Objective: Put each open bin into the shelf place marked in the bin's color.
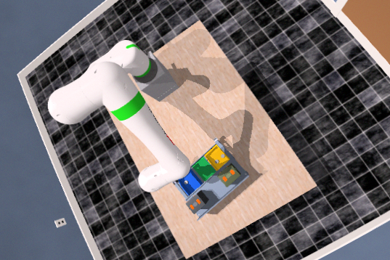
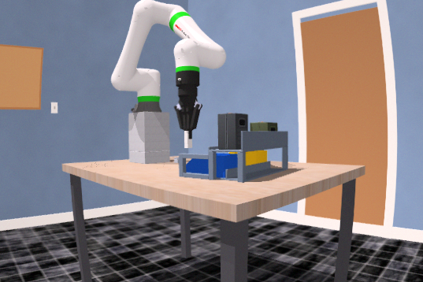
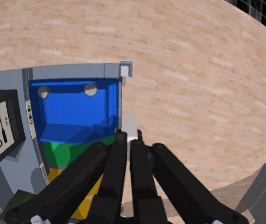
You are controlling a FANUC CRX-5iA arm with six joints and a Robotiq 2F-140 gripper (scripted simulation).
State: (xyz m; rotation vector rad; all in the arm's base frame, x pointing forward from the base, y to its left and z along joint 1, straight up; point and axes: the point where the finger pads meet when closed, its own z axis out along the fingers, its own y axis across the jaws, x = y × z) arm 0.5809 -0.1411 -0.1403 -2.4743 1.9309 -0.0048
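The blue bin is 110 mm ahead of my hand, 30 mm to the left of it and 90 mm below it. The rest, counted from my hand: yellow bin: 50 mm ahead, 250 mm to the left, 90 mm below; dark box: 200 mm ahead, 50 mm to the left, 30 mm above.
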